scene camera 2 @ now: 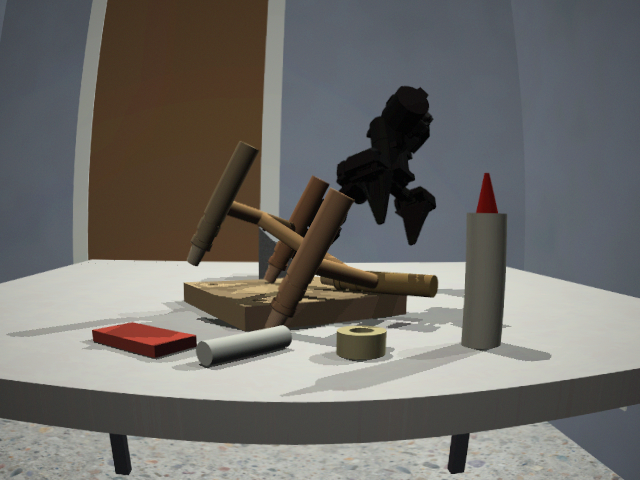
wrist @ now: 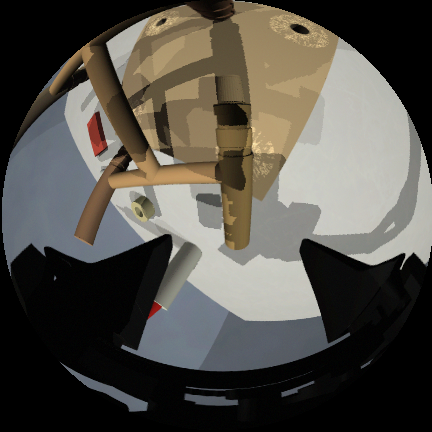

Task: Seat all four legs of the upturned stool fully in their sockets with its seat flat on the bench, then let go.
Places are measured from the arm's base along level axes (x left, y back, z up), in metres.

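Where they show: gripper, fingertip midpoint: [scene camera 2: 397, 234] [wrist: 239, 244].
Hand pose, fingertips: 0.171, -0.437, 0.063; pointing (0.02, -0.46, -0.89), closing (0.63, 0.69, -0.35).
Things, the pixels of their top centre, and the offset from my fingertips, as dx, dy, dz. "*": a spot on its surface instead. Level surfaces: height alone.
- bench at its surface level: dz -0.118
- joined leg frame at a spot on its surface: [wrist: 120, 110] * -0.135, -0.018, -0.010
- yellow-brown leg at its top centre: [wrist: 230, 177] [scene camera 2: 376, 271] -0.031, -0.007, -0.053
- reddish leg at a spot on its surface: [scene camera 2: 316, 253] * -0.121, -0.167, -0.017
- olive-brown leg at a spot on its surface: [scene camera 2: 224, 193] * -0.247, -0.058, +0.057
- red block at its top centre: [scene camera 2: 142, 332] [wrist: 93, 135] -0.318, -0.244, -0.104
- lying grey cylinder at its top centre: [scene camera 2: 245, 333] -0.194, -0.268, -0.093
- tan ring at its top centre: [scene camera 2: 361, 330] [wrist: 138, 211] -0.074, -0.251, -0.092
- tall grey bottle at its top centre: [scene camera 2: 486, 173] [wrist: 143, 319] +0.070, -0.229, +0.079
The stool's wooden seat [scene camera 2: 351, 311] [wrist: 300, 65] lies upturned on the bench [scene camera 2: 155, 382]. Two sockets [wrist: 300, 29] [wrist: 161, 22] show in its far part in the wrist view. The joined leg frame [scene camera 2: 281, 230] [wrist: 120, 110] is tilted over it. A yellow-brown leg [scene camera 2: 408, 284] [wrist: 236, 205] lies nearly flat across the seat, its end overhanging. A reddish leg [scene camera 2: 316, 253] [wrist: 97, 205] leans steeply at the seat's front side. Another reddish leg [scene camera 2: 305, 211] leans behind it. An olive-brown leg [scene camera 2: 224, 193] is raised above the seat. My gripper [scene camera 2: 396, 232] [wrist: 239, 244] is open and empty, above the yellow-brown leg's outer end.
A red block [scene camera 2: 142, 338] [wrist: 96, 134] and a lying grey cylinder [scene camera 2: 245, 345] are in front of the seat. A tan ring [scene camera 2: 361, 348] [wrist: 148, 206] is near them. A tall grey bottle [scene camera 2: 484, 284] [wrist: 180, 275] with a red tip stands at the right.
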